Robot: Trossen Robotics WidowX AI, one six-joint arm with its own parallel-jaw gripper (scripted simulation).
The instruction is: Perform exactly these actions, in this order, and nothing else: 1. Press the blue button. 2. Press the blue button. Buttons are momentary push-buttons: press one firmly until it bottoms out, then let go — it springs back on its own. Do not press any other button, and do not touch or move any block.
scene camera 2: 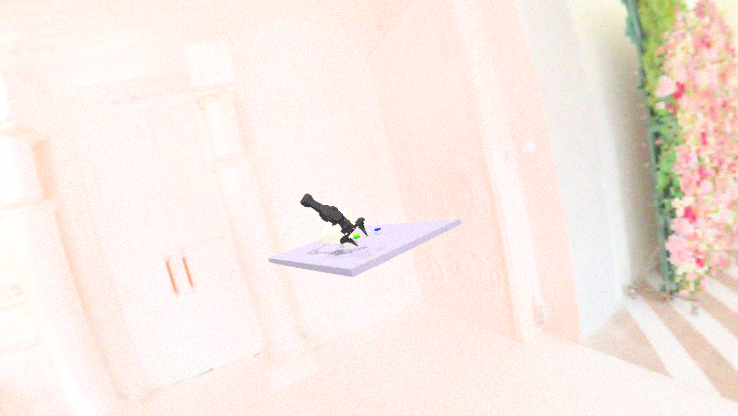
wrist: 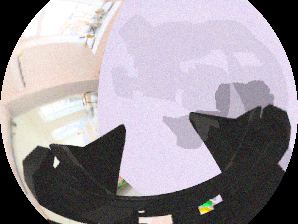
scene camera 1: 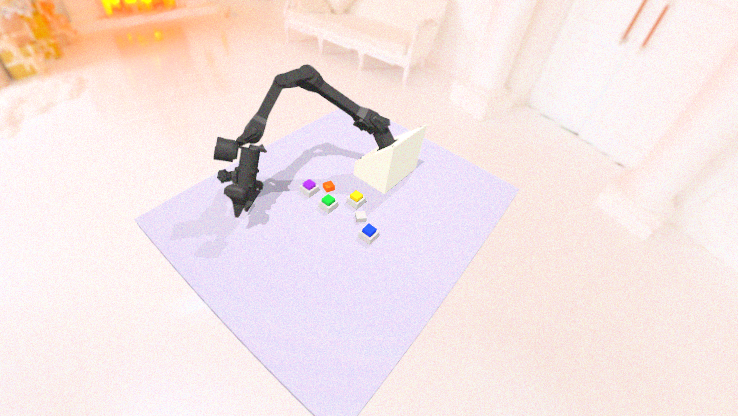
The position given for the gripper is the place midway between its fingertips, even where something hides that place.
Observation:
The gripper (scene camera 1: 241,214) is open and holds nothing.
The gripper is seen too in the wrist view (wrist: 157,122).

